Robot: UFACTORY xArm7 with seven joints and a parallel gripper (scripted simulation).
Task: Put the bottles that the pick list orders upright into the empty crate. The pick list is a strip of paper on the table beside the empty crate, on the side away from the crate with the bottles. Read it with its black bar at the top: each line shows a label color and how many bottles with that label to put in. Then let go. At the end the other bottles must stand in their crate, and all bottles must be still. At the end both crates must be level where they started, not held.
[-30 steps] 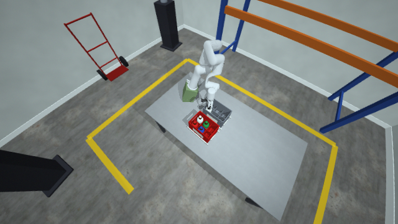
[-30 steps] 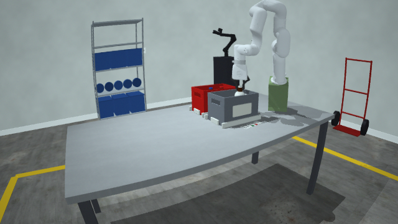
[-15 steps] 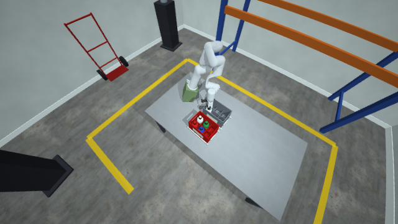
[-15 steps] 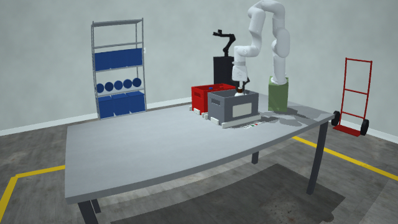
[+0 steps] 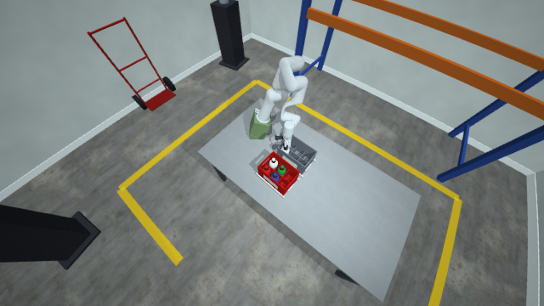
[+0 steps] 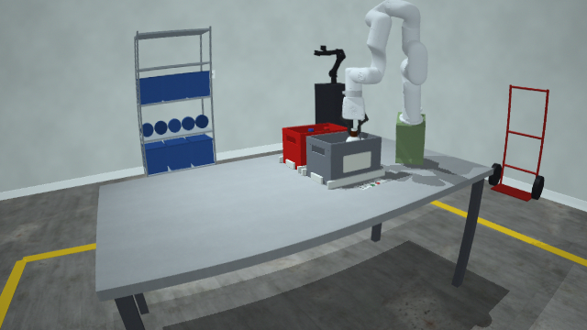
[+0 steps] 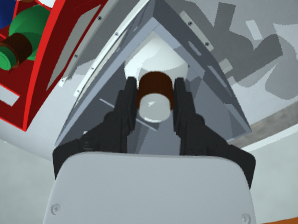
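Now: hand 7 cm above the white-label bottle. From my hand the other things lie so: red crate 20 cm to the right, 10 cm below, 4 cm ahead; grey crate 10 cm below, 10 cm ahead, 3 cm to the left; green-labelled bottle 16 cm to the right, 10 cm below, 6 cm ahead.
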